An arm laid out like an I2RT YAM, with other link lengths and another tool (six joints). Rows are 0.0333 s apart.
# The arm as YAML. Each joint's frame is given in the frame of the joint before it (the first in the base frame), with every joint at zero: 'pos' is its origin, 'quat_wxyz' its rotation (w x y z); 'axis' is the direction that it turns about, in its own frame. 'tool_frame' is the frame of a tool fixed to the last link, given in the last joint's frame.
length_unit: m
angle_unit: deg
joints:
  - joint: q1
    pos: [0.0, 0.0, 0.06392]
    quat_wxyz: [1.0, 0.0, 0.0, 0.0]
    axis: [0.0, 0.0, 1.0]
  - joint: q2
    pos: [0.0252, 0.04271, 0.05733]
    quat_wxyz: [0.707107, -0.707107, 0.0, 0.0]
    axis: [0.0, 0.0, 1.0]
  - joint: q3
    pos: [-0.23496, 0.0, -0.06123]
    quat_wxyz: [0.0, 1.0, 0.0, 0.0]
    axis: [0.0, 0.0, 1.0]
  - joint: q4
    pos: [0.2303, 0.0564, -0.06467]
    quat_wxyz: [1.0, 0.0, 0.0, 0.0]
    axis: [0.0, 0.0, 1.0]
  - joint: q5
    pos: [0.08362, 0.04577, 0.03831]
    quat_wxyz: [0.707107, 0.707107, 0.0, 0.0]
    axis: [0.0, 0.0, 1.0]
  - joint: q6
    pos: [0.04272, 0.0, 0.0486]
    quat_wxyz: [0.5, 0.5, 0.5, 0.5]
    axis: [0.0, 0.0, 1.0]
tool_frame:
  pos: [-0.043, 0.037, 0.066]
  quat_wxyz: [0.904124, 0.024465, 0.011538, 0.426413]
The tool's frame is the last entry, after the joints.
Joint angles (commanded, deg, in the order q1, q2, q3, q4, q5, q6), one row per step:
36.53, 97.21, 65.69, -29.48, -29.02, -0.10
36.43, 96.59, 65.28, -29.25, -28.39, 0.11
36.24, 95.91, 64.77, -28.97, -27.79, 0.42
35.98, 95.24, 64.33, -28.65, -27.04, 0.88
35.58, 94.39, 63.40, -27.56, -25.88, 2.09
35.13, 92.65, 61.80, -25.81, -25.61, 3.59
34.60, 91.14, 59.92, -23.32, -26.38, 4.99
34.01, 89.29, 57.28, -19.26, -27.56, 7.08
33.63, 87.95, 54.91, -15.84, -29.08, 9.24
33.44, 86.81, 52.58, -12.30, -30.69, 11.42
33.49, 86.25, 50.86, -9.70, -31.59, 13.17
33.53, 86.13, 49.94, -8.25, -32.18, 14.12
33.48, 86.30, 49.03, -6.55, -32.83, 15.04
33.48, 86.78, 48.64, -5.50, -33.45, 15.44
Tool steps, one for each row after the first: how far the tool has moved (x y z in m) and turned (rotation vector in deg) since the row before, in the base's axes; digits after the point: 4 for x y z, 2 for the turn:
0.0005, -0.0012, 0.0007, -0.17, -0.55, -0.57
0.0007, -0.0016, 0.0007, -0.13, -0.47, -0.72
0.0016, -0.0016, 0.0009, -0.16, -0.53, -0.99
0.0030, -0.0017, 0.0001, -0.08, -0.64, -1.93
0.0012, -0.0017, 0.0034, 1.12, -0.72, -1.74
0.0007, -0.0010, 0.0029, 1.97, -0.47, -1.13
0.0010, -0.0001, 0.0037, 3.01, -0.75, -1.36
-0.0012, 0.0002, 0.0024, 2.74, 0.19, -0.86
-0.0021, 0.0008, 0.0021, 2.75, 0.31, -0.50
-0.0021, 0.0011, 0.0000, 1.70, 0.49, -0.40
-0.0013, 0.0007, -0.0006, 0.91, 0.42, -0.11
-0.0005, 0.0006, -0.0016, 0.91, 0.45, -0.12
-0.0002, 0.0008, -0.0018, 0.54, 0.40, 0.22

